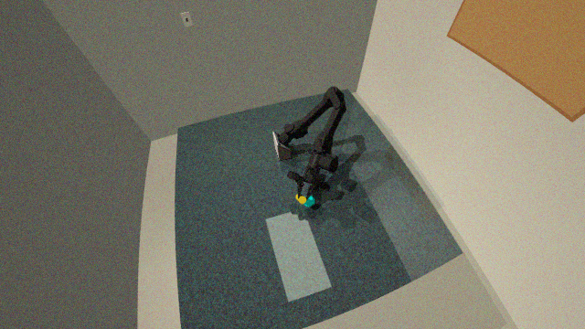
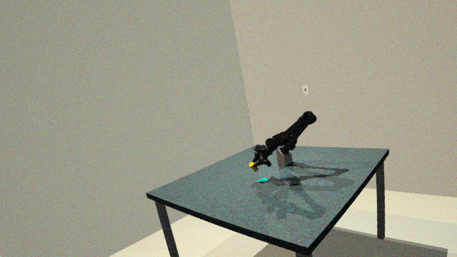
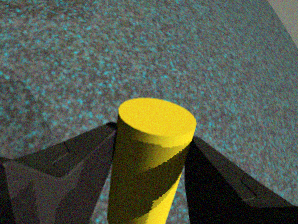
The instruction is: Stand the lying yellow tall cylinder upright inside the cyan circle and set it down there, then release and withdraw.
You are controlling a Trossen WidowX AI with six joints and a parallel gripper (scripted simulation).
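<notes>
Now: gripper tip 3 cm past the cyan circle, 5 cm to the right of it and 11 cm above it. Also, from my gripper tip: yellow tall cylinder: 1 cm behind, 2 cm below.
</notes>
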